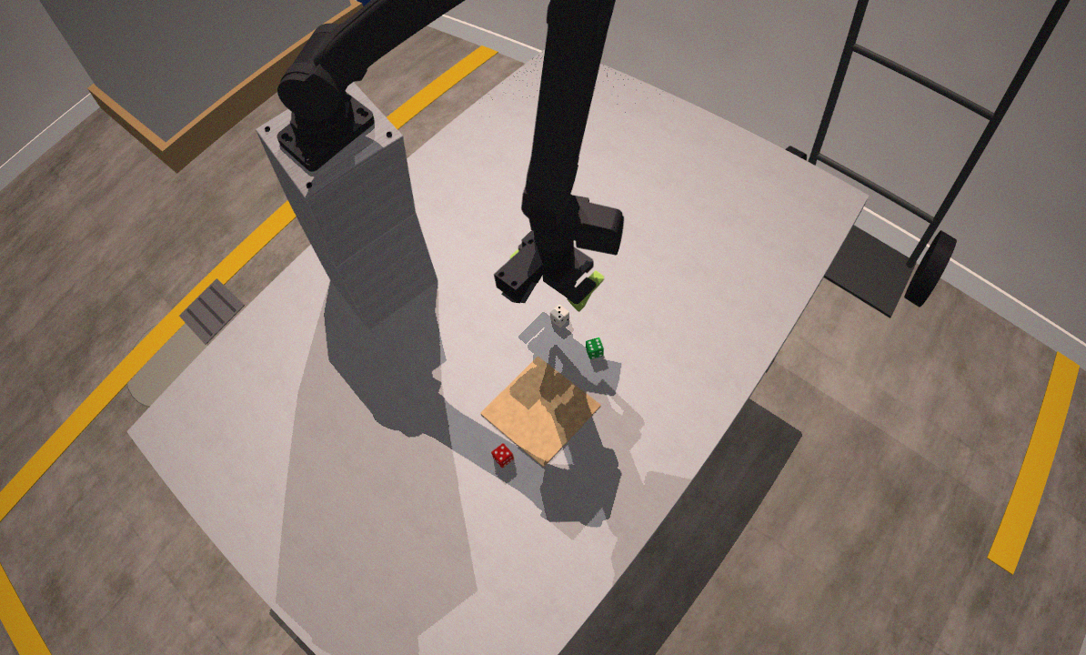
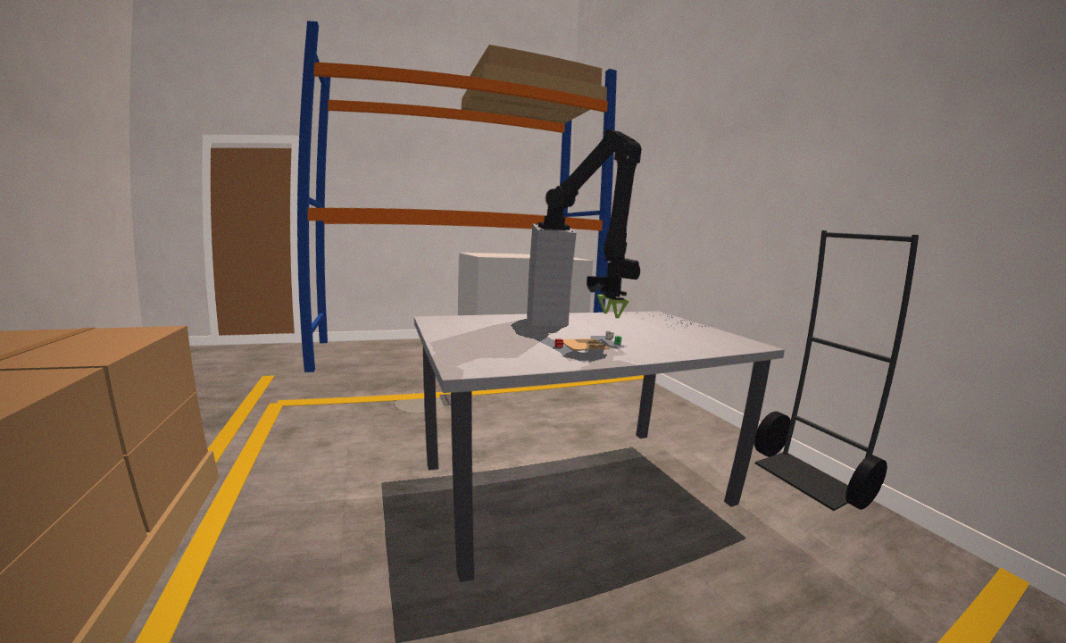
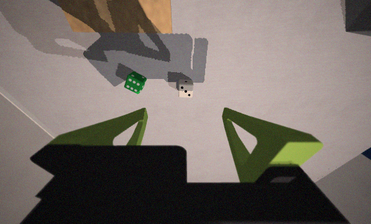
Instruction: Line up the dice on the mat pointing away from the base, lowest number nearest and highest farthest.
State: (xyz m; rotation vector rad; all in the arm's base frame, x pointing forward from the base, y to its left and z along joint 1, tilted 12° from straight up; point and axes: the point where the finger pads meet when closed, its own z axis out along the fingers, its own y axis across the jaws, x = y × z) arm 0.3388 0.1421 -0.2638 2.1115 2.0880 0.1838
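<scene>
My gripper is now 8 cm above the white die. Round my hand: red die (25 cm to the right, 10 cm ahead, 8 cm below); then green die (9 cm ahead, 8 cm below, 1 cm to the right); then tan mat (15 cm to the right, 9 cm below, 9 cm ahead).
</scene>
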